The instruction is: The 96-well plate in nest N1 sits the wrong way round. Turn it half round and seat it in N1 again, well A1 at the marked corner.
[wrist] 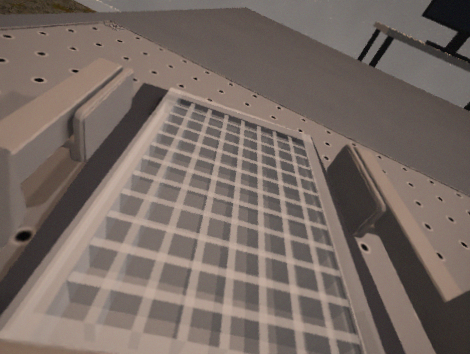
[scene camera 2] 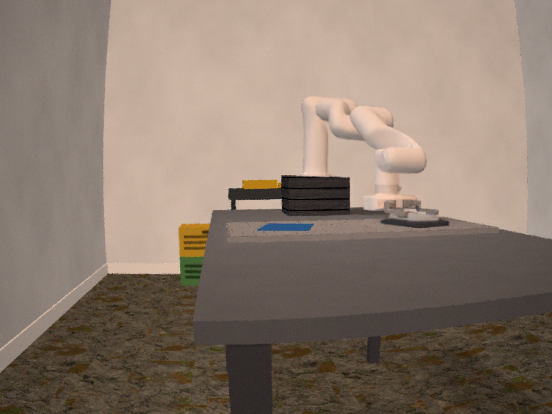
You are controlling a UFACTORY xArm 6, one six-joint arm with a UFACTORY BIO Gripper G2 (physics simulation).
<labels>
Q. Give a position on a clear 96-well plate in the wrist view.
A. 213, 224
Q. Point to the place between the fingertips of the gripper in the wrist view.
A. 241, 125
</labels>
